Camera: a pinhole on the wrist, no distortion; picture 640 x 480 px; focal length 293.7 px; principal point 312.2 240.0 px. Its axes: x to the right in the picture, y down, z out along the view. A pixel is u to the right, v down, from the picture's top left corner.
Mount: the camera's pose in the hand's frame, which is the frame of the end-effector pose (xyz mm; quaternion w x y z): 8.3 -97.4 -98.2 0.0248 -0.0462 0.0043 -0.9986
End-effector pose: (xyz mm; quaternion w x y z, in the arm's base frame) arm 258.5 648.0 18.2 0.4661 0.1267 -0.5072 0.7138
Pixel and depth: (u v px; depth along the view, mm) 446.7 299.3 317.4
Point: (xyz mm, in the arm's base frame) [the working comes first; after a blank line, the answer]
In the camera's frame: 145.4 64.1 317.4

382.0 406.9 158.3
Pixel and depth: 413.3 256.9 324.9
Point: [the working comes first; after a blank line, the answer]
In the camera's frame: 111.8 18.7 324.9

326.4 417.5 152.9
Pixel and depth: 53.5 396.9 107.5
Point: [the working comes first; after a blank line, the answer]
In the camera's frame: -94.7 57.4 107.5

316.8 718.0 184.6
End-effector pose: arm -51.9 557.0 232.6 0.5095 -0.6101 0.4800 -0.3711
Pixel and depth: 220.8 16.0 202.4
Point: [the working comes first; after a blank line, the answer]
In the camera's frame: -63.0 -154.4 202.4

51.0 503.1 151.9
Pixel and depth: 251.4 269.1 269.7
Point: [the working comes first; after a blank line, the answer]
In the camera's frame: -55.8 26.7 269.7

152.7 516.4 315.8
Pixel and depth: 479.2 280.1 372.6
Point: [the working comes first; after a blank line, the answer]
In the camera's frame: 211.9 50.9 372.6

212.7 797.1 336.3
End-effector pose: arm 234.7 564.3 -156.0 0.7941 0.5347 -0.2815 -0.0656
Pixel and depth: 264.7 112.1 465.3
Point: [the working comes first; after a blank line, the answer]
In the camera's frame: -75.3 -202.6 465.3

124.3 268.9 78.8
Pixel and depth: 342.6 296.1 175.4
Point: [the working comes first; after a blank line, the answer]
In the camera's frame: 18.2 33.5 175.4

227.4 442.1 -249.7
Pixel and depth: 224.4 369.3 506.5
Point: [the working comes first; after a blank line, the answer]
In the camera's frame: -151.4 223.0 506.5

275.7 27.4 -249.0
